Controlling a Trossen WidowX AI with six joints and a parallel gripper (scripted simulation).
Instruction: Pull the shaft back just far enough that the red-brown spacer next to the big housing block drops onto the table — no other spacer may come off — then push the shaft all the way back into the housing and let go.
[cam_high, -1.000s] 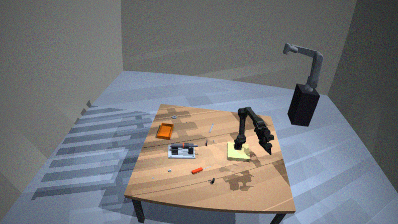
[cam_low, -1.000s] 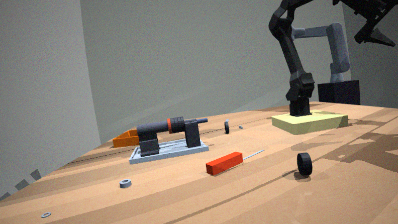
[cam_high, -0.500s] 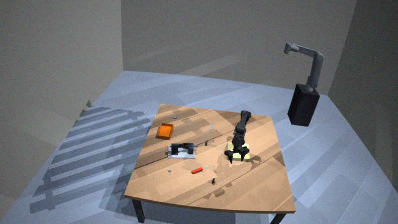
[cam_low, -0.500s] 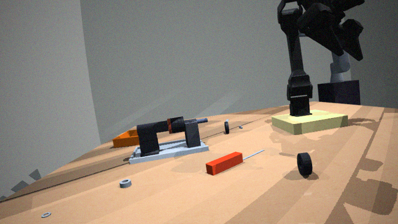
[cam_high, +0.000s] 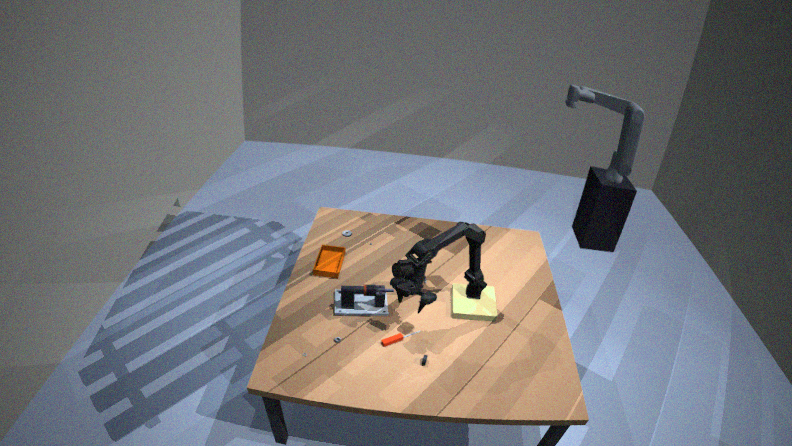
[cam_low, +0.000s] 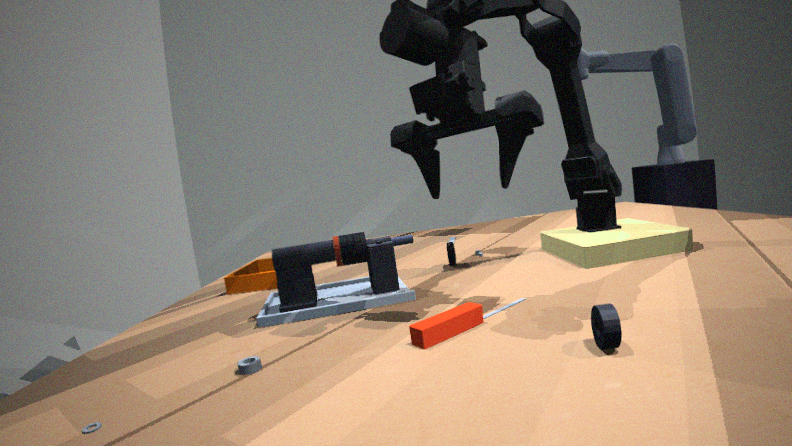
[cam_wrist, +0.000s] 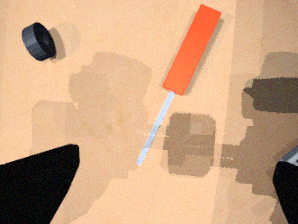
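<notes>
Now: gripper tip 170 mm short of the shaft, 150 mm to the left of it and 70 mm above it. The rest, counted from my gripper tip: orange tray 400 mm ahead, 380 mm to the right, 140 mm below; red-brown spacer 190 mm ahead, 140 mm to the right, 70 mm below; dark spacer 170 mm ahead, 150 mm to the right, 70 mm below.
</notes>
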